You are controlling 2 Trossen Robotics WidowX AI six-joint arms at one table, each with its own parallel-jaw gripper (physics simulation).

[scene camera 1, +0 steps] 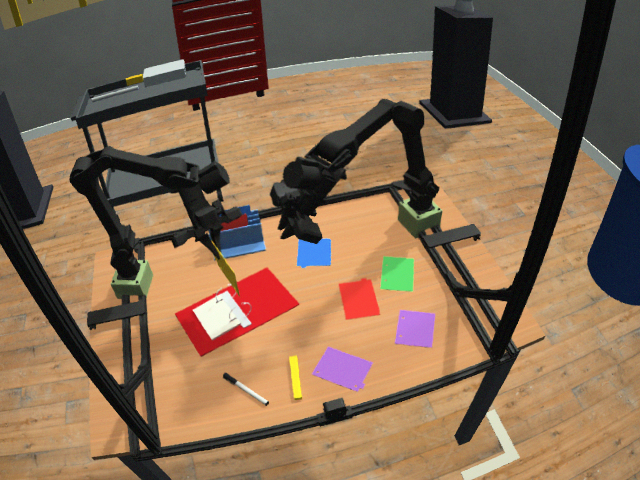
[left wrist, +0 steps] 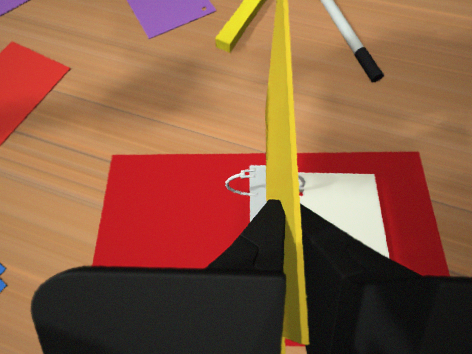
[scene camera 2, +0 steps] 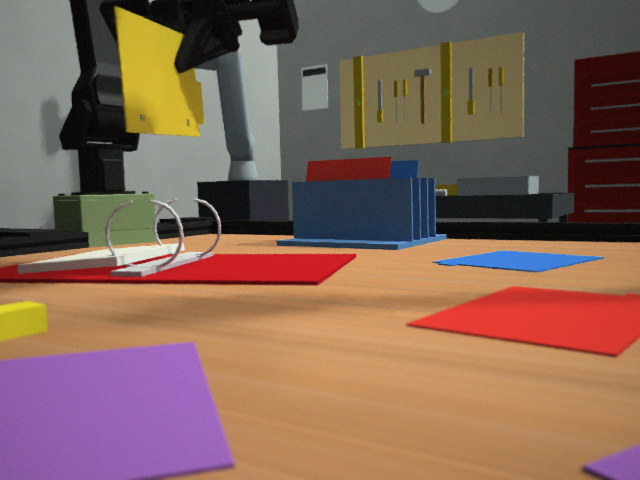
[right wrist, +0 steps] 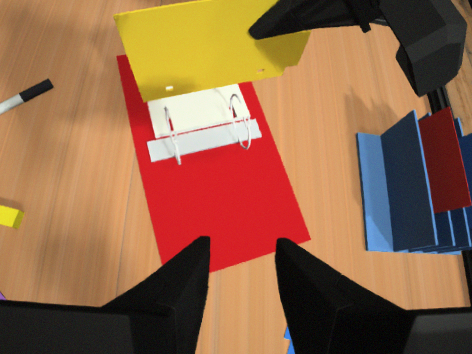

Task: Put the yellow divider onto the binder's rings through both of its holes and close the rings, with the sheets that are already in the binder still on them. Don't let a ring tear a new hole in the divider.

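Frame: origin at the left arm's base, x ahead, y left, z up, level; metres.
Seen in the pictures: left gripper, fingertip midpoint: (scene camera 1: 220, 258) (left wrist: 280, 211) (scene camera 2: 175, 68) (right wrist: 251, 33); right gripper, fingertip midpoint: (scene camera 1: 280, 234) (right wrist: 243, 247); left arm's base, link origin: (scene camera 1: 128, 271) (scene camera 2: 103, 194); right arm's base, link origin: (scene camera 1: 421, 205).
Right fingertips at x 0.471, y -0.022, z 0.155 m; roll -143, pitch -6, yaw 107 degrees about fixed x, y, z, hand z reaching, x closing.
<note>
Offsets run from my right fingertips to a thing's top centre. "*": to the spot under its first point.
The yellow divider {dz -0.010, dx -0.143, dy -0.050 m} (scene camera 1: 226, 268) (scene camera 2: 155, 77) (left wrist: 282, 125) (right wrist: 200, 55) hangs steeply above the binder, its two holes near its lower edge, apart from the rings. My left gripper (scene camera 1: 214, 246) (left wrist: 280, 211) is shut on it; one finger covers part of its face in the right wrist view. The red binder {* dz -0.217, dx -0.040, dy -0.003 m} (scene camera 1: 273, 294) (scene camera 2: 289, 266) (left wrist: 160, 215) (right wrist: 225, 200) lies open. Its two rings {* dz -0.183, dx -0.138, dy -0.006 m} (scene camera 2: 219, 222) (left wrist: 227, 185) stand open with gaps at the top. White sheets {dz -0.204, dx -0.190, dy -0.090 m} (scene camera 1: 214, 317) (left wrist: 345, 210) (right wrist: 200, 115) lie at one side, on the ring halves there. My right gripper (scene camera 1: 299, 236) (right wrist: 243, 247) is partly open and empty, above the table.
A blue file rack {dz -0.145, dx -0.173, dy +0.220 m} (scene camera 1: 241, 241) (scene camera 2: 351, 211) (right wrist: 372, 195) stands behind the binder. Blue {dz -0.220, dx +0.067, dy +0.160 m} (scene camera 1: 314, 253), red {dz -0.220, dx +0.190, dy -0.016 m} (scene camera 1: 359, 299), green {dz -0.220, dx +0.304, dy +0.070 m} (scene camera 1: 397, 273) and two purple dividers {dz -0.220, dx +0.335, dy -0.127 m} (scene camera 1: 415, 328) {dz -0.220, dx +0.148, dy -0.245 m} (scene camera 1: 342, 367) lie at the right. A marker {dz -0.208, dx -0.088, dy -0.311 m} (scene camera 1: 247, 390) and a yellow bar {dz -0.208, dx +0.032, dy -0.273 m} (scene camera 1: 295, 377) lie in front.
</note>
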